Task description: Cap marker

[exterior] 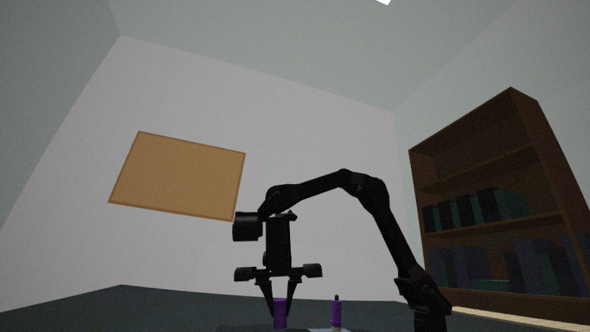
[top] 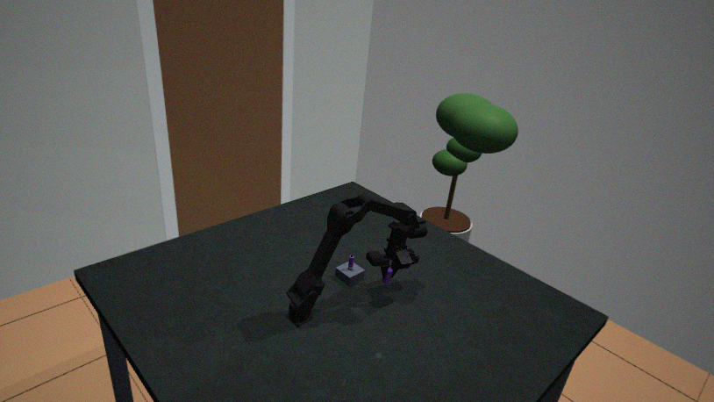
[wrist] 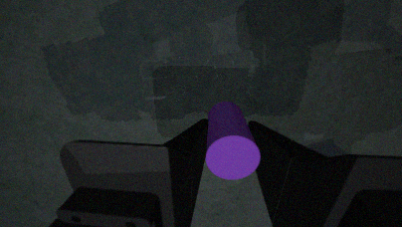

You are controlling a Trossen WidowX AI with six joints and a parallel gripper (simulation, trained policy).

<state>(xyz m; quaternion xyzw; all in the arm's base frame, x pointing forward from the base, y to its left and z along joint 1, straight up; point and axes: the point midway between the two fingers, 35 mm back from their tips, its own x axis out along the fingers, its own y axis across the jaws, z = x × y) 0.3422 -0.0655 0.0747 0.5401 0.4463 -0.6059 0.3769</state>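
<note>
My gripper tip is 7 cm past the purple marker, 12 cm to the right of it and 3 cm below it. The rest, counted from my gripper tip: purple cap (1 cm above).
</note>
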